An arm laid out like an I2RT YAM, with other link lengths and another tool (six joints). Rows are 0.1 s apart.
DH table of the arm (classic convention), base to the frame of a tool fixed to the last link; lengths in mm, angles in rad. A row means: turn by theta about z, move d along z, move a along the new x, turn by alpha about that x. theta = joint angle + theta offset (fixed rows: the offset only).
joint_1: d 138.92  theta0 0  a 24  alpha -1.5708
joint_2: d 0  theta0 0  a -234.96  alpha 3.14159
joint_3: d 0  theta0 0.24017  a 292.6  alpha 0
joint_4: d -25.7  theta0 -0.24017  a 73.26  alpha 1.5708
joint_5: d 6.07  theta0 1.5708  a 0  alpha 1.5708
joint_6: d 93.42  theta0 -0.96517  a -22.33  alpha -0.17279
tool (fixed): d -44.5  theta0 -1.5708  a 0  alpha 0
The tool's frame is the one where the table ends.
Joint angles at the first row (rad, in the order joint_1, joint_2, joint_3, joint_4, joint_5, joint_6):
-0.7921, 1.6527, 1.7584, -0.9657, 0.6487, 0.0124
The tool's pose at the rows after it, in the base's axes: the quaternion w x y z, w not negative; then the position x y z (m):
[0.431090 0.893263 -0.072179 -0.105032 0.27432 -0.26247 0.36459]
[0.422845 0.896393 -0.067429 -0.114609 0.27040 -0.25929 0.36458]
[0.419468 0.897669 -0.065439 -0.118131 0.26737 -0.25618 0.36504]
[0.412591 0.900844 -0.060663 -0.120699 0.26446 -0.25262 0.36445]
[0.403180 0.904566 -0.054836 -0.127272 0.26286 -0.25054 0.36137]
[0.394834 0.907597 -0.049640 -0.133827 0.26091 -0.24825 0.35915]
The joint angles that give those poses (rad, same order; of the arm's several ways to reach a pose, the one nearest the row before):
-0.7921, 1.6474, 1.7580, -1.0016, 0.6506, 0.0128
-0.7937, 1.6413, 1.7577, -1.0348, 0.6502, 0.0124
-0.7937, 1.6295, 1.7493, -1.0492, 0.6498, 0.0128
-0.7937, 1.6180, 1.7389, -1.0668, 0.6414, 0.0124
-0.7937, 1.6169, 1.7321, -1.0874, 0.6353, 0.0128
-0.7937, 1.6142, 1.7260, -1.1080, 0.6311, 0.0128

